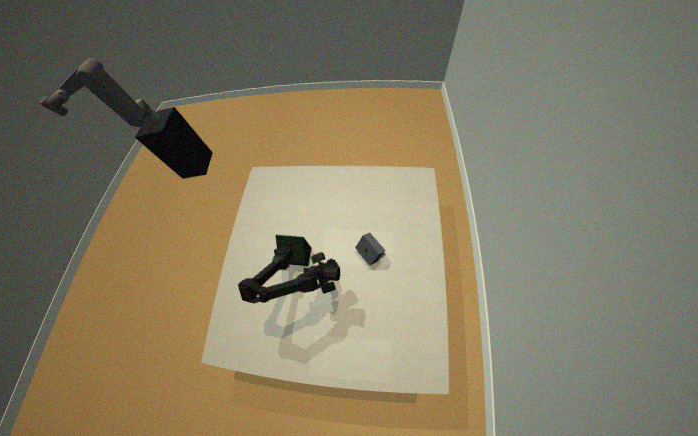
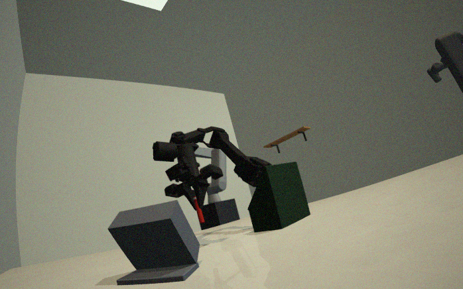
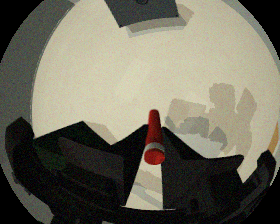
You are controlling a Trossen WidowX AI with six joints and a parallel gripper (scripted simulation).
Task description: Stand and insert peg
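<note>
My gripper tip is 220 mm short of the grey sloped panel, 120 mm to the right of it and 40 mm above it. Also, from my gripper tip: red peg 20 mm above.
</note>
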